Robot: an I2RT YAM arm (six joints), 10 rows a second.
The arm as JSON. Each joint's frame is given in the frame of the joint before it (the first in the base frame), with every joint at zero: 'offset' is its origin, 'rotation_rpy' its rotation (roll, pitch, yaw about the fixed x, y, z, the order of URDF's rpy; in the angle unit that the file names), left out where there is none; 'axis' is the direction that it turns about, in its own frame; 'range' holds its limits. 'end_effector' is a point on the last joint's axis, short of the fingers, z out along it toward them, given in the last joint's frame.
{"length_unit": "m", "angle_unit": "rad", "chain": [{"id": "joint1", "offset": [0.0, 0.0, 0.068], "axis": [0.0, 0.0, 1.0], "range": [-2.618, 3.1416]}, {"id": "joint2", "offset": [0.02, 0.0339, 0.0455], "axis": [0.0, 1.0, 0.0], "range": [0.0, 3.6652]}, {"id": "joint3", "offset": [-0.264, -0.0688, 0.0], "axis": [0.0, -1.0, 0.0], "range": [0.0, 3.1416]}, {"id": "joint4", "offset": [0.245, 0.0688, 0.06], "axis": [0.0, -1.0, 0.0], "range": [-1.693, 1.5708]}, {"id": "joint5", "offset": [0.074, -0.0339, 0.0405], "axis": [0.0, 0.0, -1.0], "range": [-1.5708, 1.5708]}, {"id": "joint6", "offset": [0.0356, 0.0, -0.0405], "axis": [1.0, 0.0, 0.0], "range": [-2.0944, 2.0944]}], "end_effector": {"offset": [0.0, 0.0, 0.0], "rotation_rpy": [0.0, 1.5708, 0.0]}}
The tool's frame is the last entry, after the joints.
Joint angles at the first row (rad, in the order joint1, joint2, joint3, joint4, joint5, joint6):
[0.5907 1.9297 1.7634 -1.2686 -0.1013 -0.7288]
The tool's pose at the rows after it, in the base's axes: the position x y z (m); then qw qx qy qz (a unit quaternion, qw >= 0):
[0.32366 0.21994 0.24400 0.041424 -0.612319 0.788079 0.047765]
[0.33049 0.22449 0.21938 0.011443 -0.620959 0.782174 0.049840]
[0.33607 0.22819 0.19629 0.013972 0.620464 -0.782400 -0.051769]
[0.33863 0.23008 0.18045 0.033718 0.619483 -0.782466 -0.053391]
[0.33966 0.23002 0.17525 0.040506 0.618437 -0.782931 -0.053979]
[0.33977 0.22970 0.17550 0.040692 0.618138 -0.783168 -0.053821]
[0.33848 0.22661 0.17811 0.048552 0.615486 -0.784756 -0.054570]
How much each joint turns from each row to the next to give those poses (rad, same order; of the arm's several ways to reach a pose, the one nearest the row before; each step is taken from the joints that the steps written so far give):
[-0.0030 0.0740 0.0000 0.0141 0.0000 -0.0008]
[0.0000 0.0656 -0.0001 0.0042 0.0000 -0.0240]
[0.0000 0.0603 0.0001 0.0092 0.0004 -0.0015]
[0.0003 0.0408 0.0000 0.0011 0.0000 0.0000]
[-0.0015 0.0134 0.0000 -0.0004 0.0000 0.0000]
[-0.0007 -0.0004 0.0004 -0.0011 0.0004 0.0000]
[-0.0046 -0.0061 0.0000 -0.0221 0.0000 0.0007]

